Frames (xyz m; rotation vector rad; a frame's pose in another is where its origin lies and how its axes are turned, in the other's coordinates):
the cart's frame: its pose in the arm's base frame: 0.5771 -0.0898 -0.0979 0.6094 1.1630 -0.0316
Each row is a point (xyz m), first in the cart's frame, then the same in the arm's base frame.
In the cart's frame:
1: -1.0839 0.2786 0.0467
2: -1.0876 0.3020 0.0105
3: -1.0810 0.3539 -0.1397
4: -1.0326 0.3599 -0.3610
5: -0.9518 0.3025 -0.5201
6: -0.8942 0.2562 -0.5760
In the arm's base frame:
1: 0.2586 -0.1845 0.9718
2: 0.2341 -0.1491 0.9759
3: 0.1266 -0.0339 0.9543
4: -0.0390 0.0877 0.8586
5: -0.1593 0.1363 0.7234
6: -0.1981 0.1397 0.6393

